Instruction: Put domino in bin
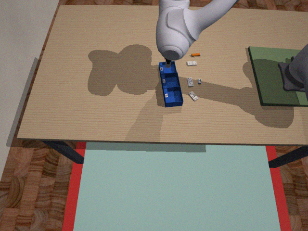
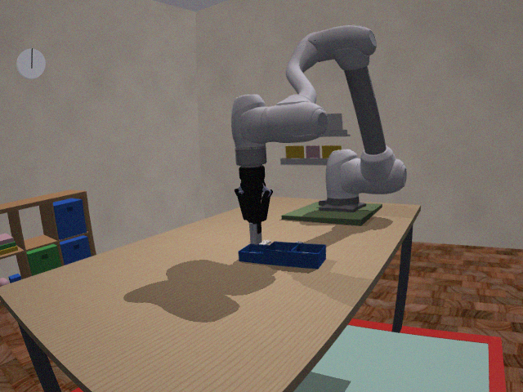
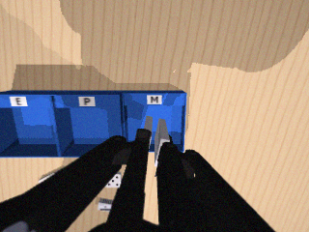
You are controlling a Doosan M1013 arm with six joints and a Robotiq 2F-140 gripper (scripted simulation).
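Now: hand 8 cm to the right of the blue three-compartment bin, 6 cm above it and 2 cm past it. The rest, counted from my hand: orange piece 15 cm behind, 13 cm to the right, 8 cm below; then grey piece 17 cm behind, 7 cm below, 4 cm to the left.
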